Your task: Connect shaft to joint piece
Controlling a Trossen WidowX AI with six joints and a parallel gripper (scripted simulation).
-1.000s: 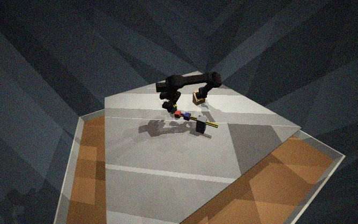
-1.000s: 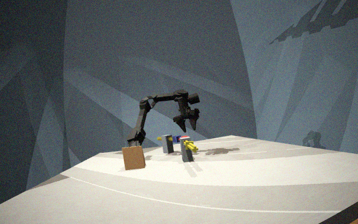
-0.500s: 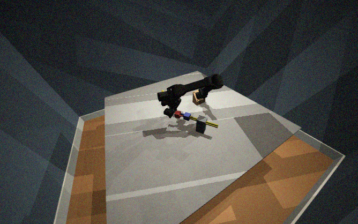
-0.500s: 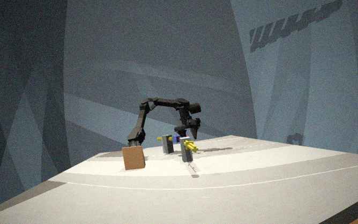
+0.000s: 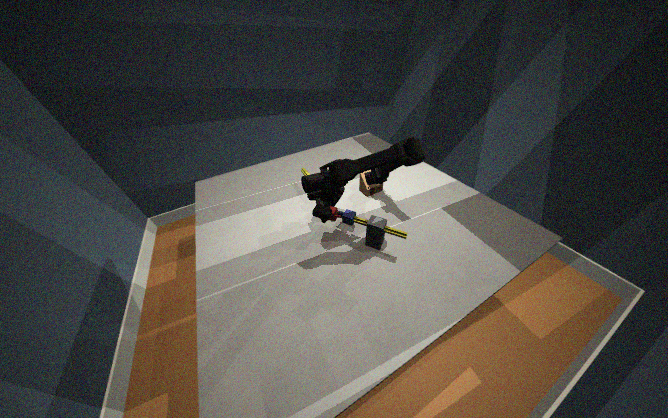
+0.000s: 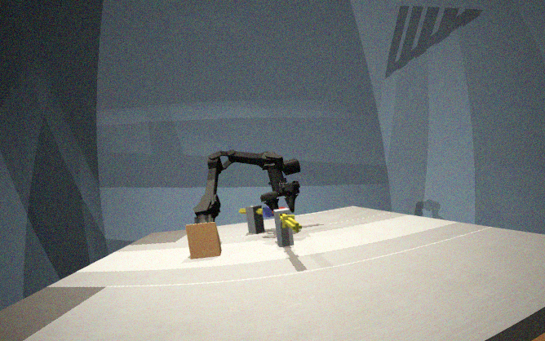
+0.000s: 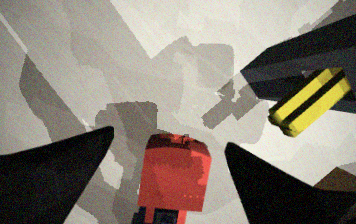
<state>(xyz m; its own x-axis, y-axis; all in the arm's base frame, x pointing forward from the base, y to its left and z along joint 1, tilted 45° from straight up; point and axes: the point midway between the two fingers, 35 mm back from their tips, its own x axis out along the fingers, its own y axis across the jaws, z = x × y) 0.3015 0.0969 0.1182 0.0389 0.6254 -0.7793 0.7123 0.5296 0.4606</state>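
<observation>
Right now the red joint piece is 2 cm behind my gripper tip, 1 cm to the left of it and 1 cm above it.
</observation>
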